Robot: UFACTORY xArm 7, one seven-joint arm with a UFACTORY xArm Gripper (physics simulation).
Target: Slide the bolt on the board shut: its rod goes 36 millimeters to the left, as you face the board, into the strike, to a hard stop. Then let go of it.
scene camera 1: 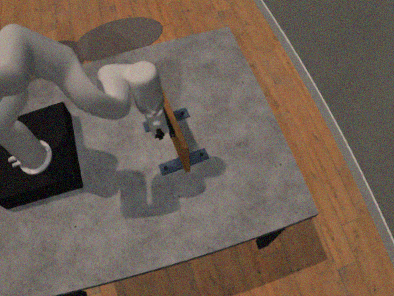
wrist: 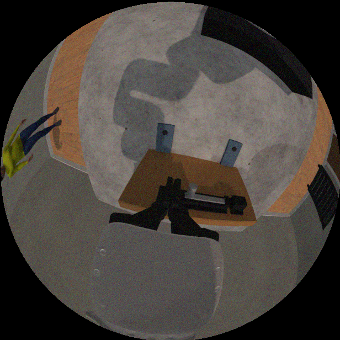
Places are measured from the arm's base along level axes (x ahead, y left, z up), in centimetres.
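Where they show: gripper, fingertip midpoint: (scene camera 1: pixel 159 135); arm's base, link origin: (scene camera 1: pixel 35 157).
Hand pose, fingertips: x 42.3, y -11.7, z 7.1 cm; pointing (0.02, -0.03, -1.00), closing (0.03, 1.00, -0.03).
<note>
Each offset is from my fingertips to the top centre of the thing. "*": to the spot under its first point. Level surfaces: height alone.
The brown board @[dx +5.5, dy +5.0, dz +1.4 cm] (scene camera 1: pixel 181 145) (wrist: pixel 145 187) stands upright on two blue feet. On its face, in the wrist view, is the black bolt housing with a light grey rod (wrist: pixel 210 199) and a short grey knob (wrist: pixel 193 189). A black block (wrist: pixel 238 205), seemingly the strike, is at the image-right end. Whether the rod's tip is inside it is too dark to tell. My gripper (scene camera 1: pixel 160 134) (wrist: pixel 171 185) is shut and empty. Its fingertips are at the board's face, close beside the knob on its image-left side; contact is unclear. The fingers hide the housing's image-left end.
The blue feet @[* dx +0.8, dy -4.1, dz -16.1 cm] (scene camera 1: pixel 170 166) (wrist: pixel 165 137) lie on the grey table @[dz -16.8 cm] (scene camera 1: pixel 250 185) (wrist: pixel 200 110) and stick out from under the board. The black robot base (scene camera 1: pixel 60 150) (wrist: pixel 260 45) is on the side that the bolt faces. A person (wrist: pixel 15 150) shows far off in the wrist view.
</note>
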